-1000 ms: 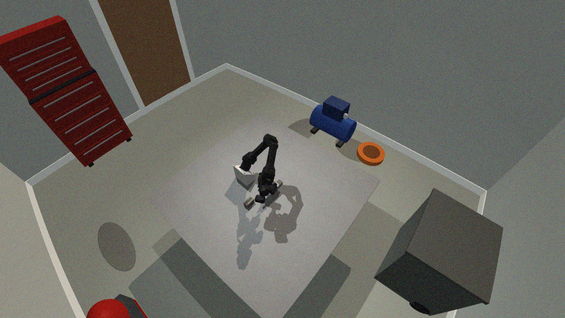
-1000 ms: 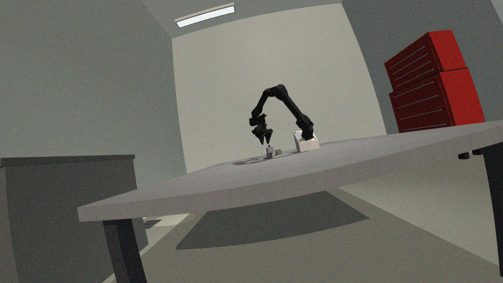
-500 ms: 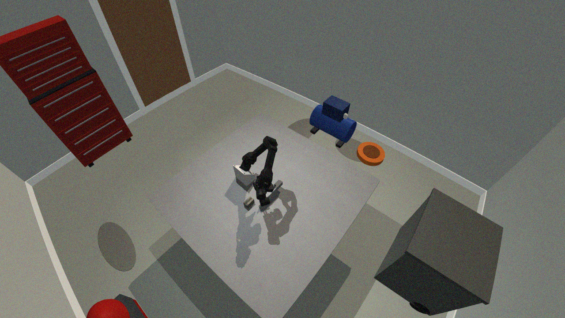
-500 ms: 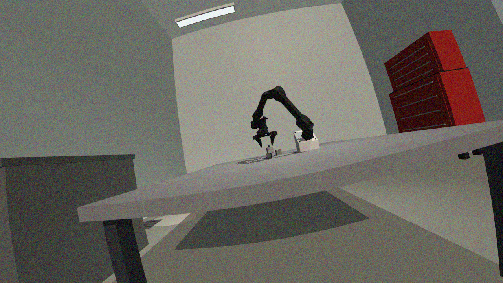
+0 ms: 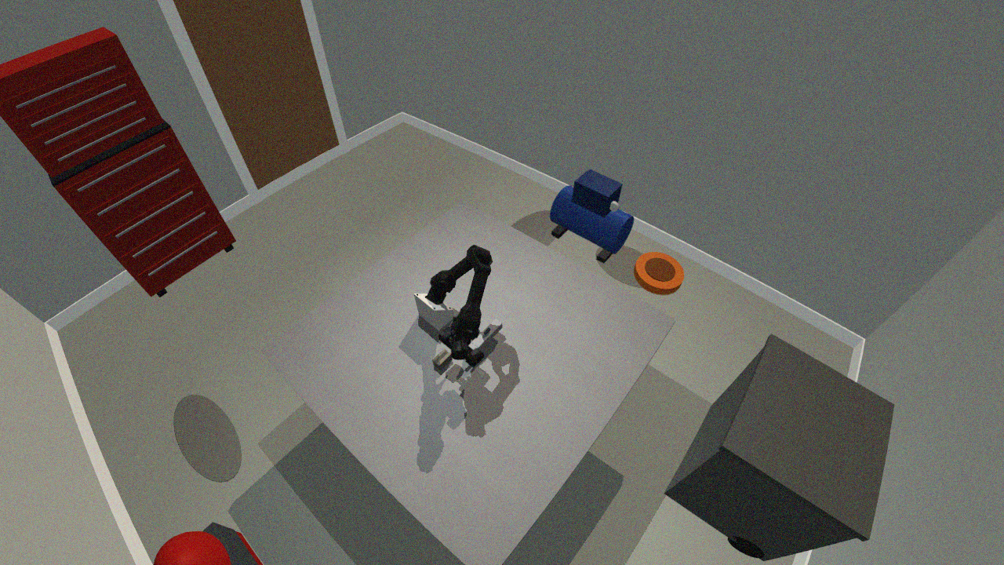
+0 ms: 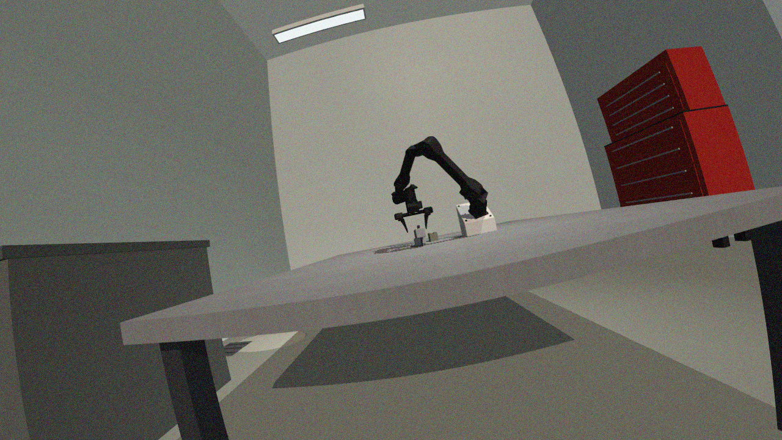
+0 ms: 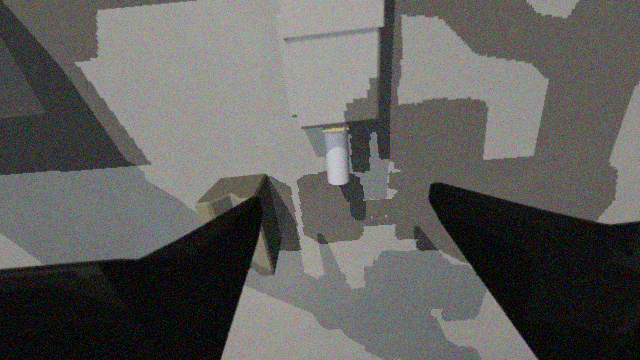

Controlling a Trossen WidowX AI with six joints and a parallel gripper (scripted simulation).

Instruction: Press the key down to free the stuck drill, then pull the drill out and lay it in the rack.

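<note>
My gripper tip is 70 mm to the right of the drill, 20 mm above it and 10 mm short of it. Also, from my gripper tip: dark blue key (150 mm to the left, 20 mm ahead, 10 mm below); then pale grey block (120 mm to the left, 20 mm below, 20 mm ahead); then rack (80 mm behind, 50 mm below, 30 mm to the right).
</note>
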